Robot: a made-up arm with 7 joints.
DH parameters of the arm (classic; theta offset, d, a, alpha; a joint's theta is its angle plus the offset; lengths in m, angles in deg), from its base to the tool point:
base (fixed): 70.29 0 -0.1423 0
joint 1: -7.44 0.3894 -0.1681 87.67
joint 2: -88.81 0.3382 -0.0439 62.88
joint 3: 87.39 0.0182 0.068 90
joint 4: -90 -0.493 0.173 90
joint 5: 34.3 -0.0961 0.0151 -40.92
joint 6: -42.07 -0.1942 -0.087 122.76
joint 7: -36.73 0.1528 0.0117 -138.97
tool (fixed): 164.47 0.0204 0 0
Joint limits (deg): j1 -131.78..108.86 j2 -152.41..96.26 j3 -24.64..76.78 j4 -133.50..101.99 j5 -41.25..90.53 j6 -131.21..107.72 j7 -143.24..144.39
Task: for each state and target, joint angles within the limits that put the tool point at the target. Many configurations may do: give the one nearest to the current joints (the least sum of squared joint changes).
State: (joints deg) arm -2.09 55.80 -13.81 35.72 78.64 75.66 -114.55
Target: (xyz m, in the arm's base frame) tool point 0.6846 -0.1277 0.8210
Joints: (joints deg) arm 19.25 38.82 -24.64 30.43 86.01 79.51 -114.50
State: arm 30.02 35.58 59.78 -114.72 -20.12 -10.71 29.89
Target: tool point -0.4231 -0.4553 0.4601
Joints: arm 24.94 30.66 73.53 -113.04 -28.31 -20.90 30.67
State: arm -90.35 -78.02 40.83 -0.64 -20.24 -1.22 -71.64
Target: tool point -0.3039 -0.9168 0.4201
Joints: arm -131.78 -81.60 14.96 3.65 -31.35 -8.74 -72.15
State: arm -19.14 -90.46 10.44 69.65 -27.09 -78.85 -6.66
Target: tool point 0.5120 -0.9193 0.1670
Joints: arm -45.36 -115.03 -8.45 50.70 -22.96 -84.03 -7.08
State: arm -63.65 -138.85 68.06 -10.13 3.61 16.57 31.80
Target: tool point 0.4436 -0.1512 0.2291
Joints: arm -90.63 -117.14 69.85 -2.82 -13.08 8.41 33.28
